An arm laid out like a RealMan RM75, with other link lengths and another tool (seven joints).
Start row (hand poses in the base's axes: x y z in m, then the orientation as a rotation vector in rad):
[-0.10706 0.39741 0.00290 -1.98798 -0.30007 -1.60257]
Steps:
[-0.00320 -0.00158 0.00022 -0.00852 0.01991 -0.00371]
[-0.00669 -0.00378 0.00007 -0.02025 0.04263 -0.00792]
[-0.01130 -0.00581 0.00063 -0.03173 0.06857 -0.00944]
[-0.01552 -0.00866 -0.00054 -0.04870 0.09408 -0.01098]
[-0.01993 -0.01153 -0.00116 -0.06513 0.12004 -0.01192]
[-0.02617 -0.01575 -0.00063 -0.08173 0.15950 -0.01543]
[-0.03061 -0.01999 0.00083 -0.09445 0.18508 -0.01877]
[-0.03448 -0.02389 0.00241 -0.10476 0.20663 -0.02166]
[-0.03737 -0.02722 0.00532 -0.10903 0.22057 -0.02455]
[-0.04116 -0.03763 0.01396 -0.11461 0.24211 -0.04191]
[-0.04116 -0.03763 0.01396 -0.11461 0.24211 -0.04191]
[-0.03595 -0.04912 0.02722 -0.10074 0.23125 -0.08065]
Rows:
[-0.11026 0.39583 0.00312 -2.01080 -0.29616 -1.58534]
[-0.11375 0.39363 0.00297 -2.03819 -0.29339 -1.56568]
[-0.11836 0.39160 0.00353 -2.06629 -0.29166 -1.54060]
[-0.12258 0.38875 0.00236 -2.09800 -0.29475 -1.51630]
[-0.12699 0.38588 0.00174 -2.12908 -0.29772 -1.49065]
[-0.13323 0.38166 0.00227 -2.17046 -0.29291 -1.45126]
[-0.13767 0.37742 0.00373 -2.19896 -0.29039 -1.42610]
[-0.14154 0.37352 0.00531 -2.22250 -0.28778 -1.40463]
[-0.14443 0.37019 0.00822 -2.23630 -0.28302 -1.39102]
[-0.14822 0.35978 0.01686 -2.26297 -0.26219 -1.37728]
[-0.14822 0.35978 0.01686 -2.26297 -0.26219 -1.37728]
[-0.14301 0.34829 0.03012 -2.26376 -0.21667 -1.41106]

